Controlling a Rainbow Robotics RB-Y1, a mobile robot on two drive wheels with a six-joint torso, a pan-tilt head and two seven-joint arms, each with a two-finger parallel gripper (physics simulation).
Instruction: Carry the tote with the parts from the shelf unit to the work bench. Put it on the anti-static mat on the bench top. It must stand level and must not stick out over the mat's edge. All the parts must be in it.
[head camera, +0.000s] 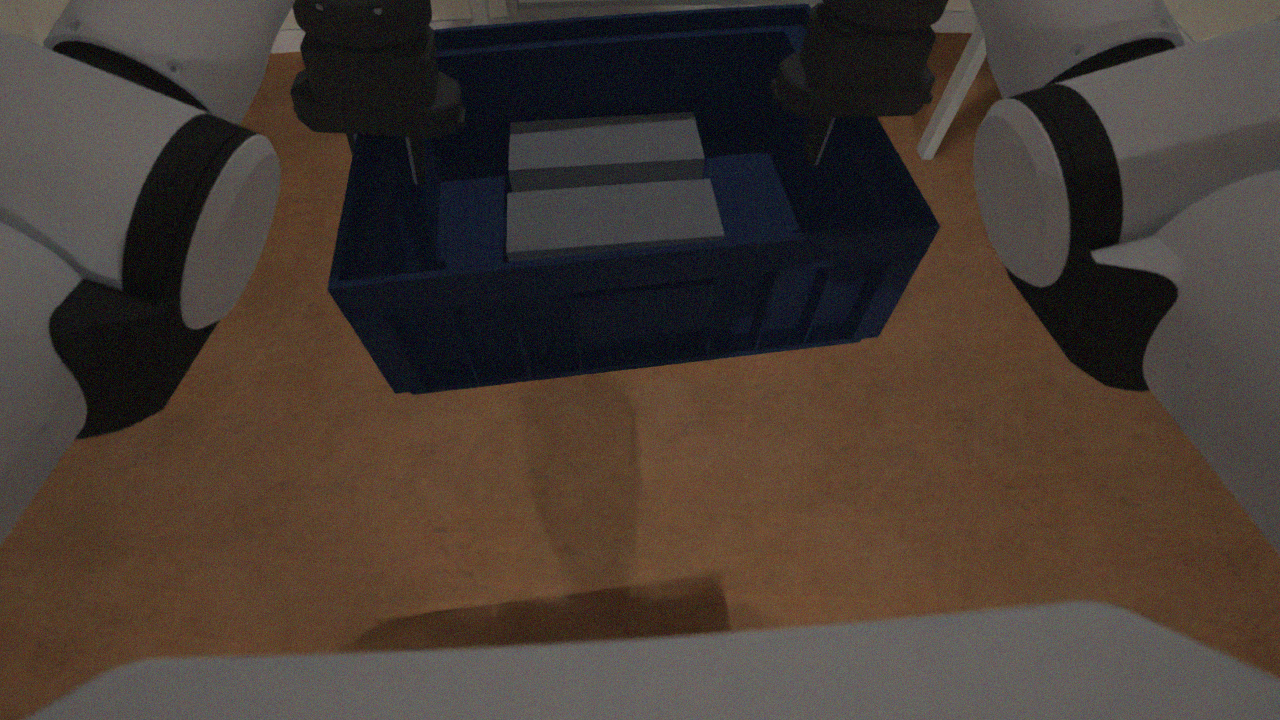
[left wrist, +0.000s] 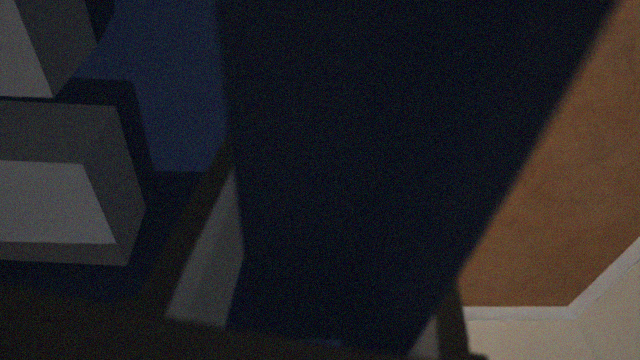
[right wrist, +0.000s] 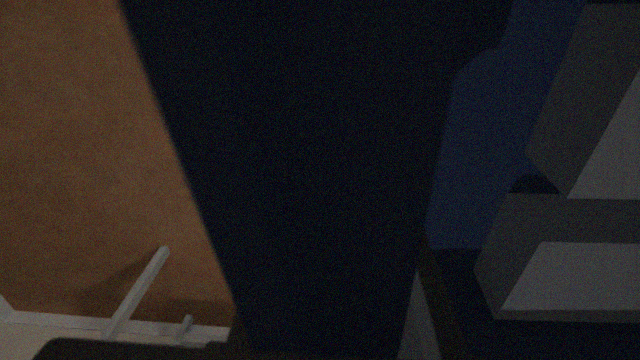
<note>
In view: the left gripper (head camera: 393, 176), the right gripper (head camera: 829, 158) and a dark blue tote (head camera: 813, 256).
The dark blue tote also shows in the left wrist view (left wrist: 370, 153) and in the right wrist view (right wrist: 318, 148).
</note>
